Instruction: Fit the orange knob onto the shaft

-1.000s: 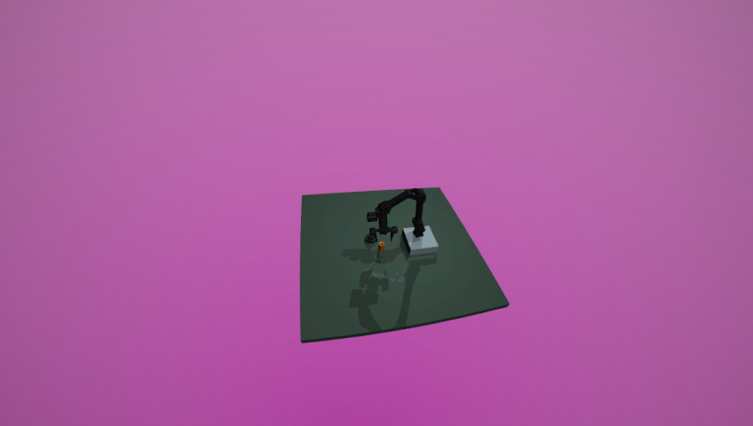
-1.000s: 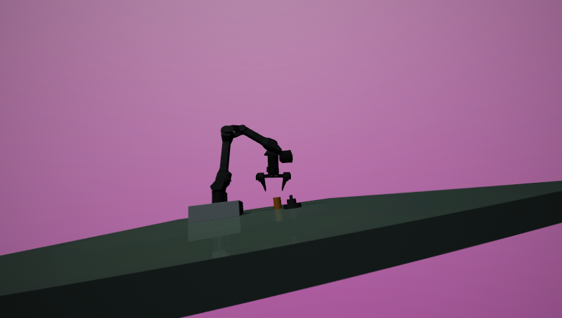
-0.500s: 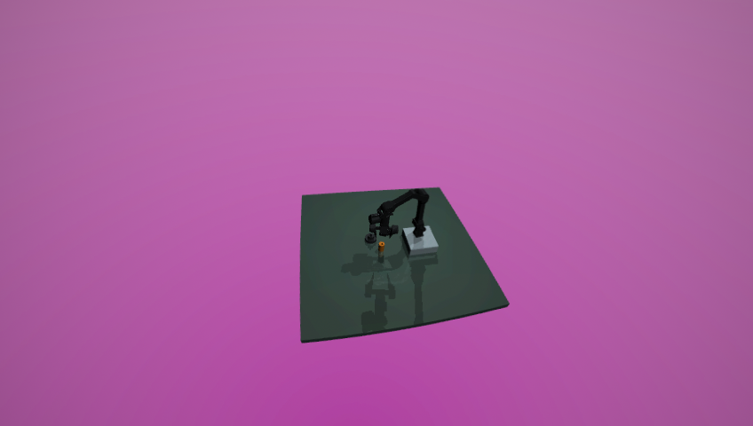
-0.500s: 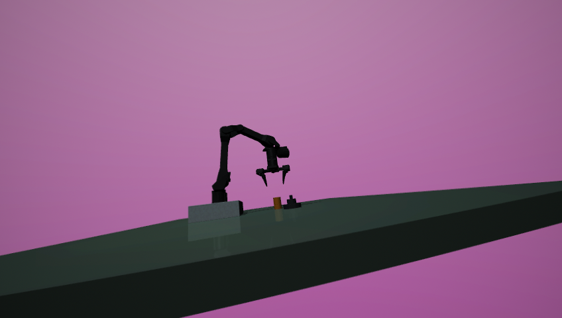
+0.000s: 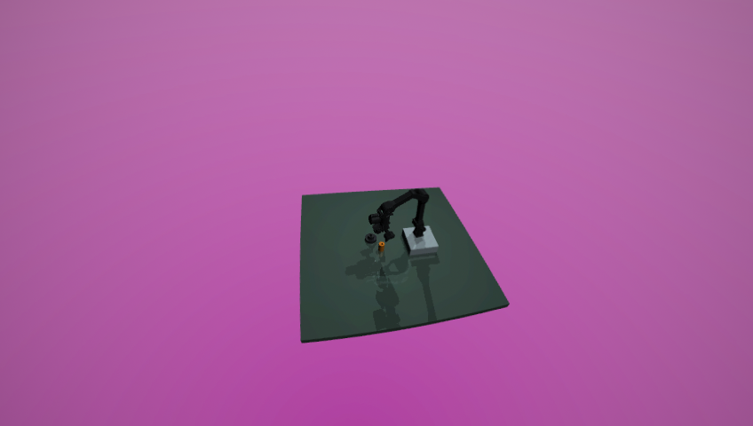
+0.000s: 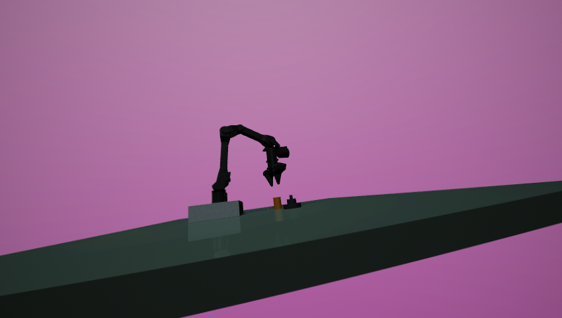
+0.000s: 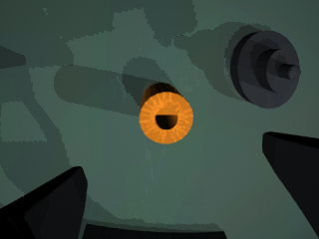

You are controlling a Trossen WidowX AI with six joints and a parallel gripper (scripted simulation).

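My gripper tip is 90 mm above the orange knob. Round my gripper tip: round dark pedestal 120 mm to the right, 90 mm below, 30 mm ahead.
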